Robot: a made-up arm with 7 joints.
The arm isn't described. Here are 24 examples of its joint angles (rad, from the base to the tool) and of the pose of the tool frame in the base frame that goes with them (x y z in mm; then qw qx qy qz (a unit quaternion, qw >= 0)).
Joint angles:
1: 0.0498 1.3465 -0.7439 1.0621 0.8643 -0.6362 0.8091
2: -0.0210 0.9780 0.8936 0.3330 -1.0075 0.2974 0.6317
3: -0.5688 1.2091 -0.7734 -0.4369 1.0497 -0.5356 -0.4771
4: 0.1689 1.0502 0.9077 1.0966 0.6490 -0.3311 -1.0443
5: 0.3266 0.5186 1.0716 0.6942 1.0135 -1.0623 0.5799
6: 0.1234 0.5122 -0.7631 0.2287 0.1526 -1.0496 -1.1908
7: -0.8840 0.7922 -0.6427 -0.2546 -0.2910 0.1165 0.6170
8: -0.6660 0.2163 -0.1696 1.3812 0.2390 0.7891 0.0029
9: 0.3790 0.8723 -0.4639 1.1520 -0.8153 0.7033 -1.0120
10: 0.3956 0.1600 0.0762 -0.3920 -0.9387 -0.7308 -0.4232
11: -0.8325 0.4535 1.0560 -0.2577 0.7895 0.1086 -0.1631
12: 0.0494 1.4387 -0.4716 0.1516 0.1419 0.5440 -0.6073
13: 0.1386 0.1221 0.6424 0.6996 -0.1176 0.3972 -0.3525
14: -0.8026 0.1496 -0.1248 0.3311 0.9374 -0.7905 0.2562
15: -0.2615 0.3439 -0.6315 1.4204 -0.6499 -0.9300 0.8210
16: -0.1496 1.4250 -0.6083 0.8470 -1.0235 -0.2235 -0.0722
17: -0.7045 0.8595 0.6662 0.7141 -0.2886 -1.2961 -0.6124
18: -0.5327 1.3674 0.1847 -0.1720 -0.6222 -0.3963 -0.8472
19: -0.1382 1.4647 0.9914 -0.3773 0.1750 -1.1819 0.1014
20: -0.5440 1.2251 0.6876 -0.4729 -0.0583 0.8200 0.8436
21: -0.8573 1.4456 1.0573 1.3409 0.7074 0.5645 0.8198
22: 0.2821 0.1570 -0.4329 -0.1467 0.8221 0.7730 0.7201
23: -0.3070 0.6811 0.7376 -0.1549 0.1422 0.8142 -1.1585
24: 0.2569 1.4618 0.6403 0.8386 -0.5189 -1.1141 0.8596
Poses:
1: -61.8 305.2 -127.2 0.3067 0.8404 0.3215 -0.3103
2: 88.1 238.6 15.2 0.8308 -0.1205 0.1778 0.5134
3: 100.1 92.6 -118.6 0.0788 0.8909 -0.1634 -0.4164
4: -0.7 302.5 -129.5 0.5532 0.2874 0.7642 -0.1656
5: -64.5 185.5 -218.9 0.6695 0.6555 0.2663 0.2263
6: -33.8 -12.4 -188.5 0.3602 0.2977 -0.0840 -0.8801
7: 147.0 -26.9 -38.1 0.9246 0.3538 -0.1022 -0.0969
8: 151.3 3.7 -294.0 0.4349 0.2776 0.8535 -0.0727
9: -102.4 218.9 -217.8 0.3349 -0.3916 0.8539 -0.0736
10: 0.5 53.0 -70.5 0.9760 -0.1065 -0.1726 -0.0797
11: 182.1 126.1 2.0 0.7743 0.3652 0.0255 0.5162
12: 55.0 199.1 -121.1 0.2955 0.5460 0.7491 -0.2310
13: 6.0 87.9 -269.1 0.6947 -0.2280 0.6810 0.0417
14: 203.7 -92.3 -141.2 0.7437 0.5478 -0.3598 -0.1318
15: 91.2 45.8 -295.1 0.8465 0.2199 0.3781 0.3033
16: 130.4 250.4 -83.7 0.7689 0.3452 0.5290 0.0991
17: 172.1 179.9 2.7 0.7596 0.5456 -0.3400 0.0982
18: 113.2 92.4 70.2 0.6394 0.6465 -0.1388 -0.3924
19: 82.5 108.8 49.3 0.2639 0.7807 -0.5655 -0.0332
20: 125.4 115.0 72.7 0.6850 0.2766 -0.1409 0.6591
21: 132.8 347.5 30.9 0.3734 0.1106 0.4206 0.8194
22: -14.2 -49.5 -232.4 0.6550 0.5910 0.4364 0.1769
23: 132.0 146.5 -55.4 0.8678 0.1956 0.4013 -0.2183
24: 108.1 254.8 41.6 0.7034 0.4294 -0.2695 0.4982
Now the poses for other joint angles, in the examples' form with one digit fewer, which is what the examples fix.
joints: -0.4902 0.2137 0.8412 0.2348 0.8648 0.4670 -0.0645
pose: 179 105 -179 0.751 0.273 0.512 0.316
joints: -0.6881 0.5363 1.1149 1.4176 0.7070 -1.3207 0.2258
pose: 201 126 -184 0.929 0.271 -0.019 0.249
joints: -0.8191 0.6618 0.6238 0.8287 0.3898 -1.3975 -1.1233
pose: 221 127 -70 0.597 0.748 -0.093 -0.274
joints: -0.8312 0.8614 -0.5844 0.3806 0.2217 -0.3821 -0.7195
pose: 205 48 -110 0.508 0.704 0.136 -0.478
